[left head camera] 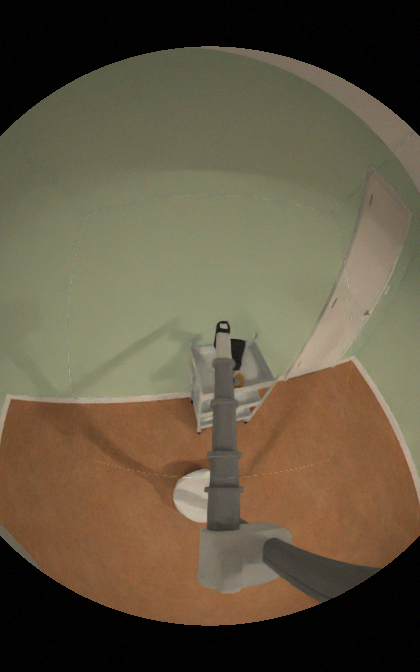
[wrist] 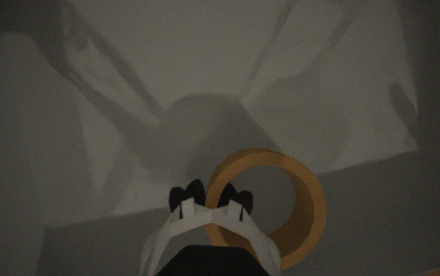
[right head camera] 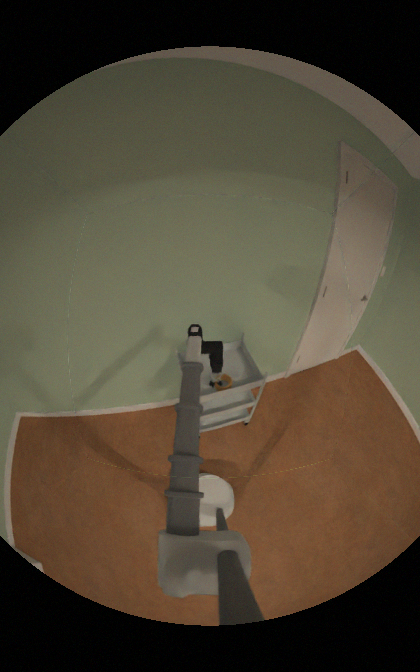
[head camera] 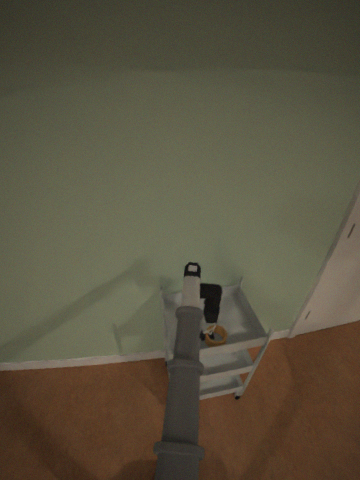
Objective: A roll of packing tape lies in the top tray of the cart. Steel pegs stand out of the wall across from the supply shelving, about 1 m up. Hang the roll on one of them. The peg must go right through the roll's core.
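Frame: origin at the robot's base, x ahead, y right, z down, level; metres.
Seen in the pictures: gripper, fingertip midpoint: (wrist: 210, 196) (head camera: 205, 339).
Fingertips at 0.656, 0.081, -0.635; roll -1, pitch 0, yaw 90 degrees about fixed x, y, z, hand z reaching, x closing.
Pixels of each thing's top centre, then the offset from my fingertips to it, as dx, dy, dz. "*": a spot on its surface instead.
- packing tape, top centre: (wrist: 266, 214) (head camera: 216, 333) +0.001, +0.044, -0.051
- cart's top tray, surface spot: (head camera: 235, 346) * -0.048, +0.126, -0.039
The roll of packing tape (head camera: 223, 334) (left head camera: 241, 380) (right head camera: 230, 382) (wrist: 318, 210) is an orange-brown ring with an open core. It lies flat near the front edge of the cart's top tray (head camera: 235, 346) (left head camera: 257, 386) (right head camera: 241, 389). My gripper (head camera: 208, 334) (right head camera: 216, 383) (wrist: 210, 196) is at the roll's left side, pointing down. In the wrist view one black fingertip is inside the core and the other outside, drawn in close on the left part of the roll's wall. The arm hides the gripper in the left head view. The steel pegs and supply shelving do not show.
The cart stands against a green wall (head camera: 180, 190) (left head camera: 200, 260) (right head camera: 200, 260). A pale door (head camera: 335, 270) (left head camera: 370, 260) (right head camera: 355, 250) is to its right. The extended arm (head camera: 182, 400) (left head camera: 224, 430) (right head camera: 187, 430) reaches over the cart's left side. The tray's raised rim surrounds the roll.
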